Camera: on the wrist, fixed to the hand. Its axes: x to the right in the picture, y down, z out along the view.
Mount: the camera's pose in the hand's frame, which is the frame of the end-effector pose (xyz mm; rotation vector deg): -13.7 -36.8 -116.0 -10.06 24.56 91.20
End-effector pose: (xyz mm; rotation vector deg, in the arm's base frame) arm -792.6 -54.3 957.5 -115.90 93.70 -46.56
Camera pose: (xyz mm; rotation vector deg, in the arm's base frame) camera -844.9 -27.8 1065.0 -5.78 157.74 -23.25
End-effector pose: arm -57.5 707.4 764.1 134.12 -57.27 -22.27
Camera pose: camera 7.7 782.3 835.8 47.41 -115.05 33.91
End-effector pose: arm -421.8 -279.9 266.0 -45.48 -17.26 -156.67
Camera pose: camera -479.3 -274.2 158.0 -11.20 27.95 -74.96
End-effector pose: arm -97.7 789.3 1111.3 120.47 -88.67 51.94
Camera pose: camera -97.4 884.5 1188.3 6.85 -154.15 77.97
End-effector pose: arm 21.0 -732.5 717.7 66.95 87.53 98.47
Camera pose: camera -79.0 -793.3 681.8 -82.49 -11.83 -112.78
